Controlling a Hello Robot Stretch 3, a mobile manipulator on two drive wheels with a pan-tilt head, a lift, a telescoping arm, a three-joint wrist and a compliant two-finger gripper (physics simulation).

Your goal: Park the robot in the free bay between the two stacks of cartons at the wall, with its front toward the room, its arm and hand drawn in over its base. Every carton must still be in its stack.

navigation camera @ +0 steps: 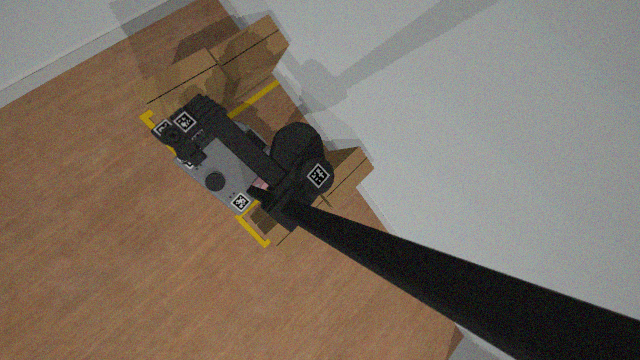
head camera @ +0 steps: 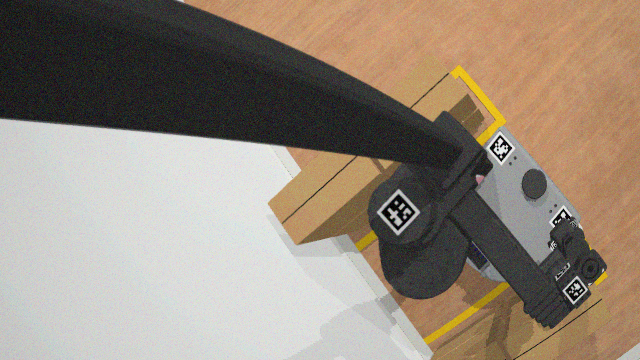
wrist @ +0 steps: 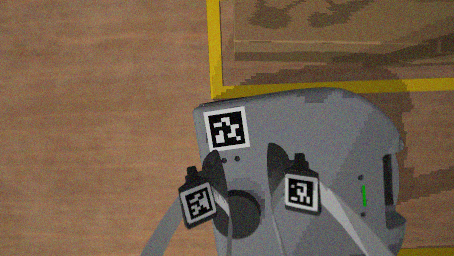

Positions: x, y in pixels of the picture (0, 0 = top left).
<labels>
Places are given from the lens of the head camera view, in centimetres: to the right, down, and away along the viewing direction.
my gripper [head camera: 561, 232]: 53, 11, 81
yellow floor tape [head camera: 458, 71]: 40, -32, 122
</labels>
